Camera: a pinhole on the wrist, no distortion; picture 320 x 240 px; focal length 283.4 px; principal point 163.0 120.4 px. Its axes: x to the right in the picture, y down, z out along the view. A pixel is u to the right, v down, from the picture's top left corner.
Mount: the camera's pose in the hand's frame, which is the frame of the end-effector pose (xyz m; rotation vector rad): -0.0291 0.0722 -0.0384 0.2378 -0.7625 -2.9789
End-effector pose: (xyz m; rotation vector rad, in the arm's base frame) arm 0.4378 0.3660 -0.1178 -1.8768 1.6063 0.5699
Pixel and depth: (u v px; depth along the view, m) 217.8 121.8 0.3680
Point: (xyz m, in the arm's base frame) 0.1916 0.6452 -0.2488
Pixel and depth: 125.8 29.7 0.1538
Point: 0.2493 0.4246 -0.1792
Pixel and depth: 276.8 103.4 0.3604
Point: 0.1675 0.6775 -0.1825
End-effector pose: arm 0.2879 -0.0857 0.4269 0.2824 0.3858 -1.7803
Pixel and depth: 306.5 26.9 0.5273
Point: 0.8192 0.0371 0.7995
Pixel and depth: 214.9 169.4 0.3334
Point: 0.4943 -0.1049 0.7103
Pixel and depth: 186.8 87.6 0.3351
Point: 0.5722 -0.1346 0.6518
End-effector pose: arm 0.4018 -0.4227 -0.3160 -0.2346 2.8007 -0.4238
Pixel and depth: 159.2 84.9 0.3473
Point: 0.5235 -0.2104 -0.6006
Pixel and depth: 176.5 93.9 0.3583
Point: 0.5494 -0.2140 -0.6031
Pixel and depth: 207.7 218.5 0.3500
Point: 0.6171 -0.3584 -0.6063
